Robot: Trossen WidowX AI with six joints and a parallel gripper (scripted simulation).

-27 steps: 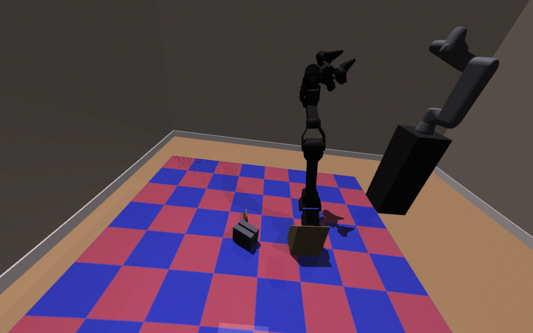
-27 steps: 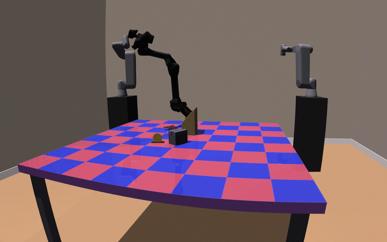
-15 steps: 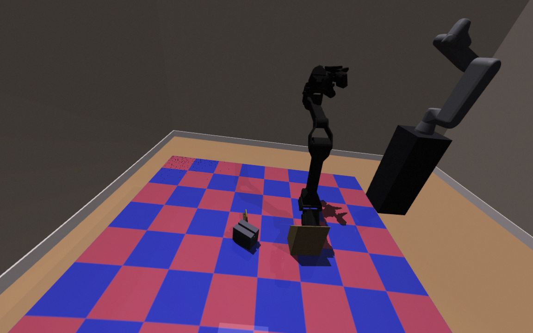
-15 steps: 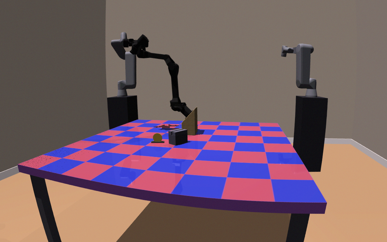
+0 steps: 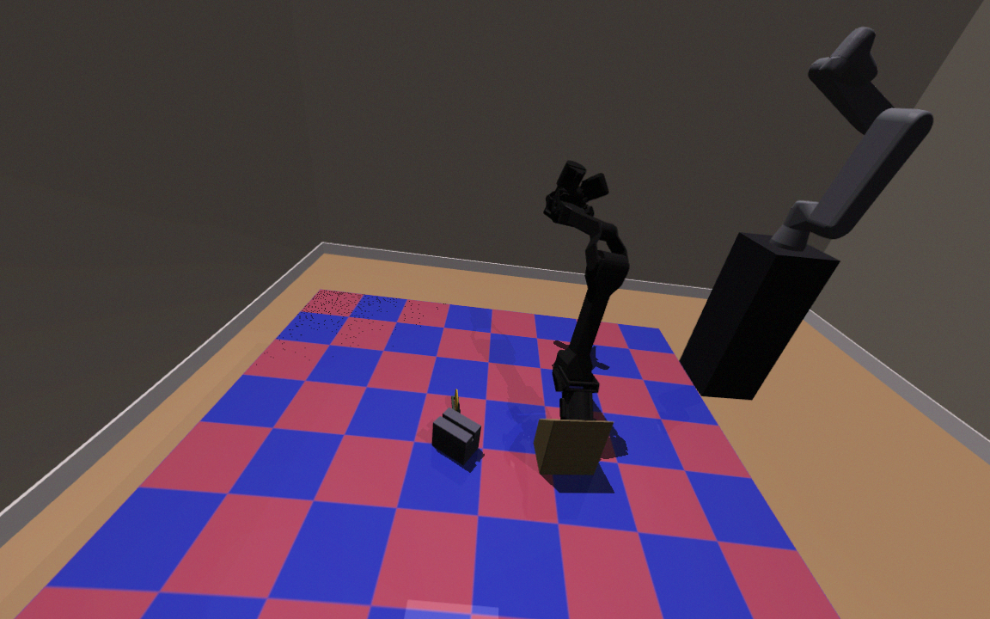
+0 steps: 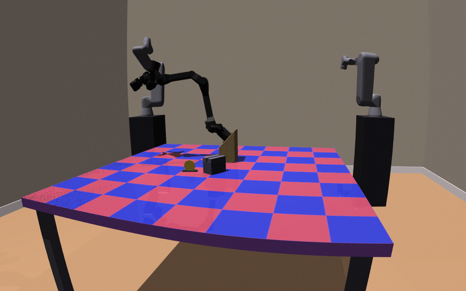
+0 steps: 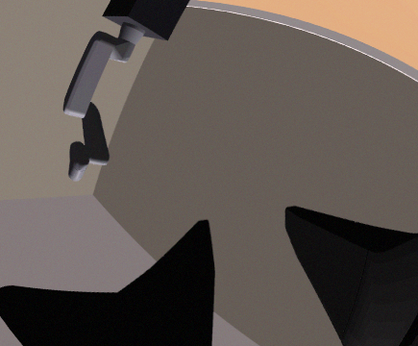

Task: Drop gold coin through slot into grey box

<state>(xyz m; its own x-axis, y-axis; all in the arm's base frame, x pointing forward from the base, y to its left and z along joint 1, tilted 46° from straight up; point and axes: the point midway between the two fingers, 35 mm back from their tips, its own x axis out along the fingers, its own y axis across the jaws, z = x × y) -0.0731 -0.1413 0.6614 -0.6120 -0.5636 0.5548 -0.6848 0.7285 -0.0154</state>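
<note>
Now: the gold coin 460 mm to the left of my gripper tip, 460 mm below it and 350 mm ahead of it.
</note>
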